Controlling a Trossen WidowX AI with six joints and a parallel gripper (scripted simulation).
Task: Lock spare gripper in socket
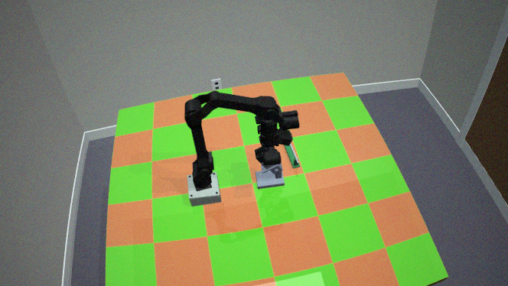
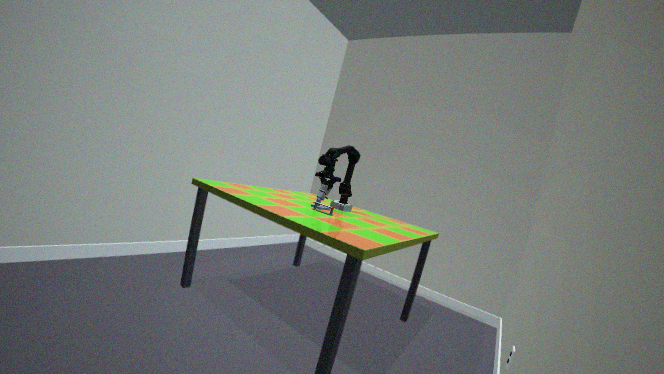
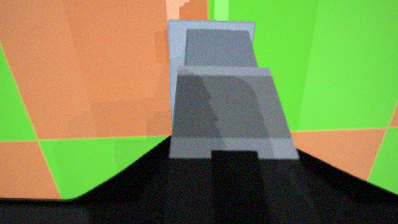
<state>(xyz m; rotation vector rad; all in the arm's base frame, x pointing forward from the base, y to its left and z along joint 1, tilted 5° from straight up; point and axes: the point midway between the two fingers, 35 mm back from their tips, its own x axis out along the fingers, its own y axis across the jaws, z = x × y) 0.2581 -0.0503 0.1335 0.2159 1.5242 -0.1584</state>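
Now: gripper tip 140 mm short of the dark green strip, 110 mm above it and 80 mm to the right of it. From my gripper tip the other things lie so: grey mount: 80 mm below, 10 mm ahead; spare gripper: right at my gripper tip.
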